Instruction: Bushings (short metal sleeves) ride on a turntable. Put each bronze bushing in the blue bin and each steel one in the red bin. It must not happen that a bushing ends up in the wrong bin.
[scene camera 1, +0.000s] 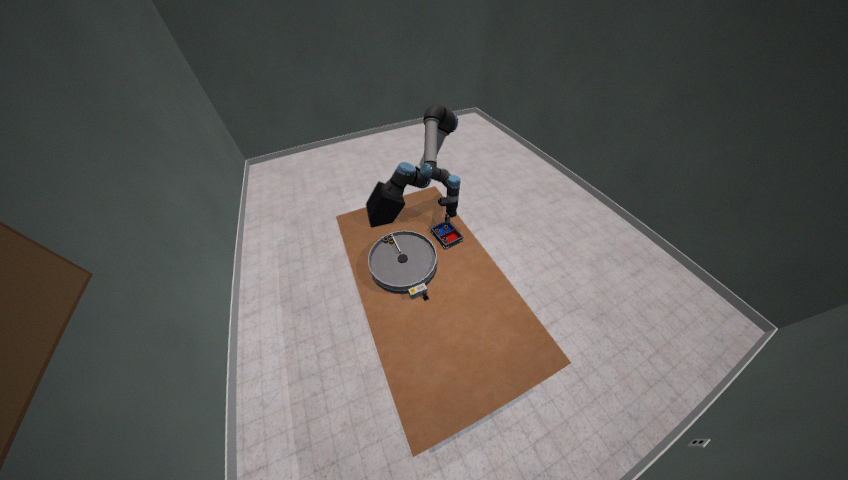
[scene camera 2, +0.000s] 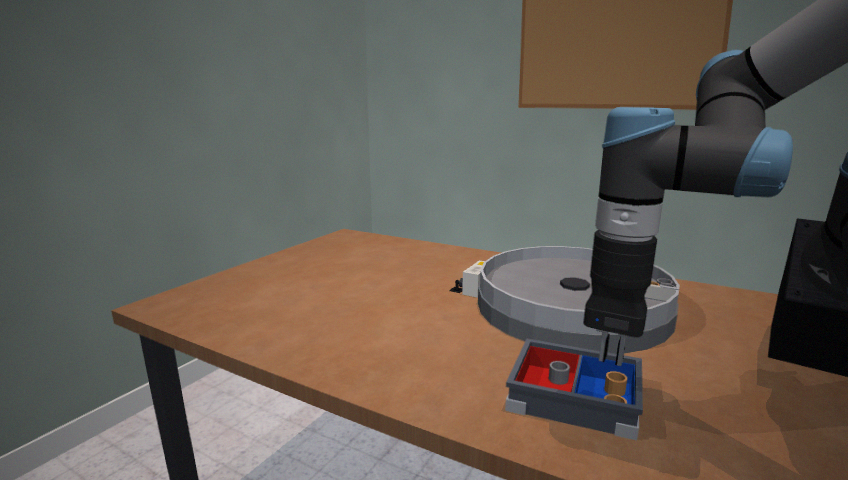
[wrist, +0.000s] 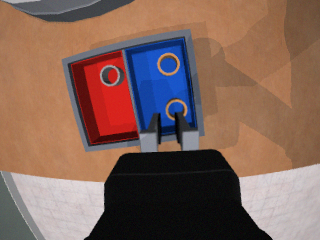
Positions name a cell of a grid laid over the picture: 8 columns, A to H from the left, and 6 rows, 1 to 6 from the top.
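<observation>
You can see the gripper (scene camera 2: F5), and the wrist view has the gripper too (wrist: E4).
</observation>
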